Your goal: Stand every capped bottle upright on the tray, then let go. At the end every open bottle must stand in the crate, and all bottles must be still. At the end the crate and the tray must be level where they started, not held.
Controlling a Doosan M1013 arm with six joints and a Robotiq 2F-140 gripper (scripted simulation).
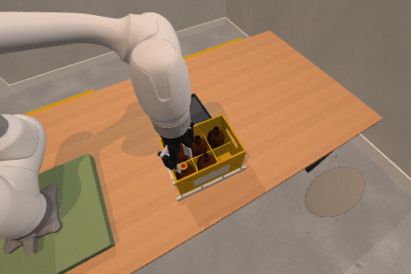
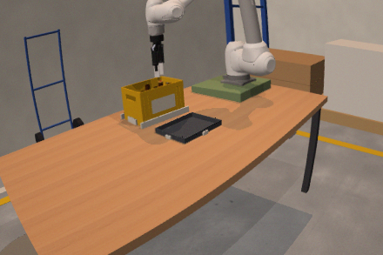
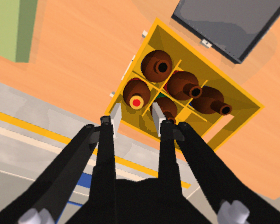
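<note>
Now: the bottle 140 mm below my hand. From my hand the other things lie so: crate: 90 mm ahead, 40 mm to the left, 140 mm below; tray: 100 mm ahead, 320 mm to the left, 210 mm below.
</note>
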